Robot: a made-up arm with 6 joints.
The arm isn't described. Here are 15 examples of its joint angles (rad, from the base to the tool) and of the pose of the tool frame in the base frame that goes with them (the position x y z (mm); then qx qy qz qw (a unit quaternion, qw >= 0)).
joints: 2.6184 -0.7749 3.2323 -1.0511 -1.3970 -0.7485
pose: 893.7 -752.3 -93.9 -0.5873 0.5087 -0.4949 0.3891
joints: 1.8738 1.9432 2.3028 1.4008 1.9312 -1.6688
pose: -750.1 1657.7 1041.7 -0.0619 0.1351 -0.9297 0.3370
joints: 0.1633 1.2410 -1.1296 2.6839 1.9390 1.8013
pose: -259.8 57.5 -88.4 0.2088 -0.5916 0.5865 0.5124
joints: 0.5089 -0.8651 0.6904 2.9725 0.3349 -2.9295
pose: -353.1 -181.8 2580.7 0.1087 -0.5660 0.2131 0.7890
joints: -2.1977 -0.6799 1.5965 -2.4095 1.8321 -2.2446
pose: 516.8 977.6 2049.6 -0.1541 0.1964 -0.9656 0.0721
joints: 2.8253 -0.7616 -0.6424 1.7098 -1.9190 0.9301
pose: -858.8 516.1 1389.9 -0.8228 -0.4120 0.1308 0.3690
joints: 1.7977 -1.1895 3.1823 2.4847 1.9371 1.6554
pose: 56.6 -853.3 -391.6 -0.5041 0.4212 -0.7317 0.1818
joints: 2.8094 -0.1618 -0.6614 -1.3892 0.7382 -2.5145
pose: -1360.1 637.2 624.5 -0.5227 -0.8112 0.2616 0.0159
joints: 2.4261 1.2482 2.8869 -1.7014 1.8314 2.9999
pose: -189.8 469.6 2082.0 0.0318 0.1595 0.4629 0.8713
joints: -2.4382 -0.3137 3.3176 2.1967 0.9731 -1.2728
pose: 1133.8 750.7 397.0 0.8594 -0.0597 0.0596 0.5044
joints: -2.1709 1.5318 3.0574 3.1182 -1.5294 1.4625
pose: -209.4 -296.1 2020.5 -0.5714 -0.3466 0.3290 0.6671
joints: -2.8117 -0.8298 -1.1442 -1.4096 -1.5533 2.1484
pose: -912.2 -562.7 707.8 -0.0626 0.1386 -0.5526 0.8195
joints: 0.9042 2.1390 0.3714 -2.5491 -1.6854 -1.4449
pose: 350.0 660.2 -1108.0 -0.5348 -0.4713 0.4889 0.5028
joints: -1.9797 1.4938 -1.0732 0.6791 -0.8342 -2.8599
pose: 114.0 543.9 -221.8 -0.2368 -0.3363 0.6527 0.6363
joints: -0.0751 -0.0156 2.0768 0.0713 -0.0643 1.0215
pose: -821.7 60.7 2503.4 -0.2999 -0.7141 -0.4588 0.4355
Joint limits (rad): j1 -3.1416..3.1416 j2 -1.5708..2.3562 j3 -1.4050..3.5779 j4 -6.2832..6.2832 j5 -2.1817..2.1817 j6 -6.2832..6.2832
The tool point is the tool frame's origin. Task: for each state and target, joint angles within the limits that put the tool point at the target. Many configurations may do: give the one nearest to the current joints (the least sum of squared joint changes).
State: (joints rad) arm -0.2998 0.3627 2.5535 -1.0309 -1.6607 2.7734
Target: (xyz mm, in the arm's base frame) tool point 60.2 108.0 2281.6
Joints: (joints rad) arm -0.3667 0.6339 2.5790 -0.5700 -1.9035 2.7734
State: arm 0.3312 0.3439 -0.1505 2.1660 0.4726 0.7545
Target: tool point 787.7 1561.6 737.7
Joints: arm 1.0400 0.1791 -0.1751 2.1425 0.5839 0.7545
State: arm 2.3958 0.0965 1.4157 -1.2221 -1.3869 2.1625
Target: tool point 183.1 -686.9 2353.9
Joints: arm 2.1595 -0.2300 1.7743 -1.2789 -1.6495 2.1625
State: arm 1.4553 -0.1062 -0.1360 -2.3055 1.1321 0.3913
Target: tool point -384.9 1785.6 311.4
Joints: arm 1.8544 0.6457 0.0859 -2.2898 0.8049 0.3913
